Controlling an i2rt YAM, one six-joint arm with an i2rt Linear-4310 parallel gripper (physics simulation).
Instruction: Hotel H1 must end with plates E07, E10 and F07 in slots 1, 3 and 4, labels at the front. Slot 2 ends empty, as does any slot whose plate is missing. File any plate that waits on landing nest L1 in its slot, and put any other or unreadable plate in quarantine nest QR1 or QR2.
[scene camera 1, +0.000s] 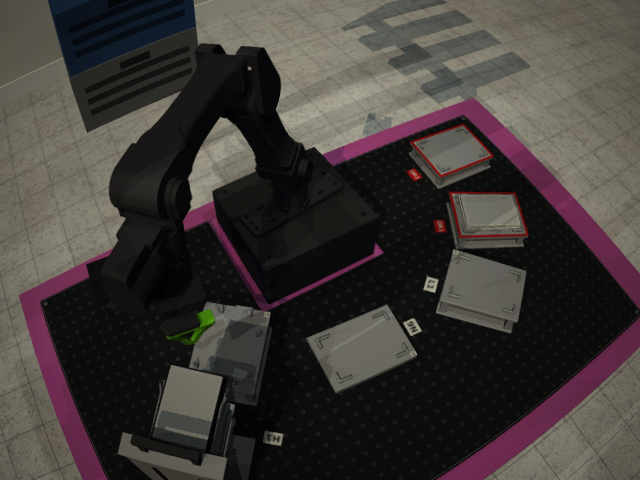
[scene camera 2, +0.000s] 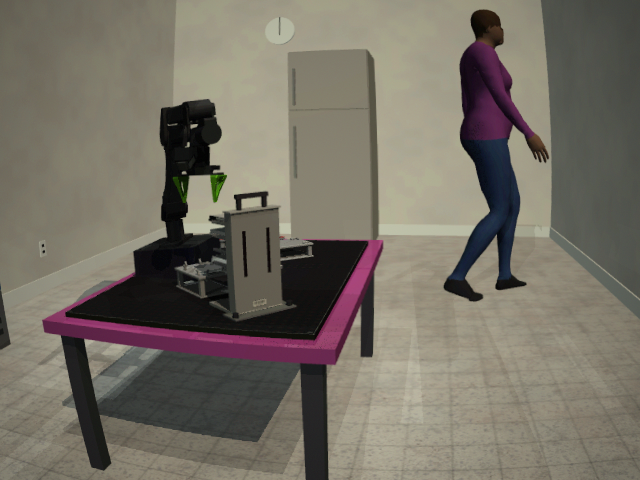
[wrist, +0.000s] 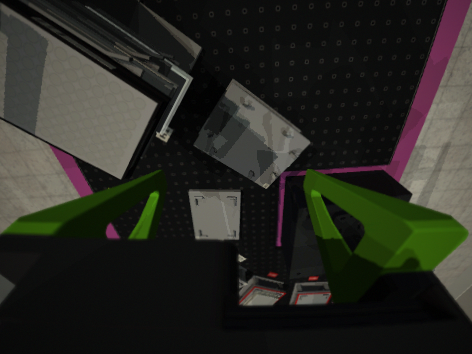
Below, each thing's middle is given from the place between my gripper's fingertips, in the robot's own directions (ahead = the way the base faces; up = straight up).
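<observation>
From the N6 nest (scene camera 1: 350, 353), my hand is 280 mm to the right of it, 110 mm short of it and 250 mm above it.
</observation>
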